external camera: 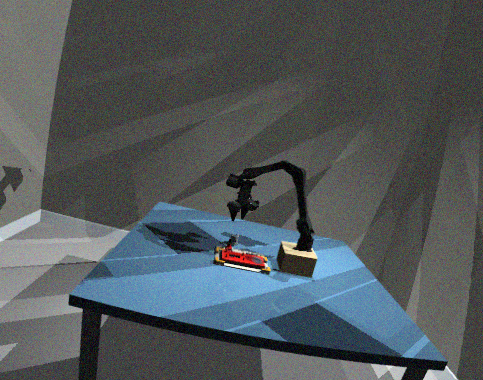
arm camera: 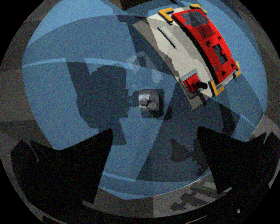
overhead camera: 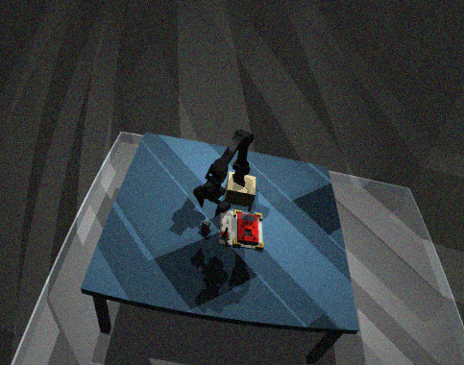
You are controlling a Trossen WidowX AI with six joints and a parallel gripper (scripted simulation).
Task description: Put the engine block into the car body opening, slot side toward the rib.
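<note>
My gripper tip is now 110 mm above the engine block, 10 mm to the right of it and 10 mm past it.
</note>
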